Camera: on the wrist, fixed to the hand. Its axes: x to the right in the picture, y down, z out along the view.
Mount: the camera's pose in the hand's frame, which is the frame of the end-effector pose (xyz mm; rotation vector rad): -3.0 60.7 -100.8 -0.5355 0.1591 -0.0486
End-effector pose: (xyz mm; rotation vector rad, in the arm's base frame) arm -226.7 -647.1 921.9 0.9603 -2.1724 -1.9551
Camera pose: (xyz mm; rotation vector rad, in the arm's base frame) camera -203.9 -734.1 997.9 1.0262 -1.4343 -2.2164
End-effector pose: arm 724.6 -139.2 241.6 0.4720 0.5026 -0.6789
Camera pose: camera 736.1 -39.9 179.5 0.0082 0.8187 -0.5269
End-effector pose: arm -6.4 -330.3 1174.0 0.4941 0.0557 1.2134
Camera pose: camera -91.3 -283.6 1107.2 -0.0712 -0.1196 1.1610
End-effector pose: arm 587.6 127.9 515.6 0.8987 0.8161 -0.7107
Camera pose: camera 604.7 243.7 503.5 0.4543 1.1064 -0.4297
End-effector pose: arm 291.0 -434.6 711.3 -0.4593 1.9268 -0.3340
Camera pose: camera 189.2 -377.4 726.2 -0.8499 2.1585 0.1293
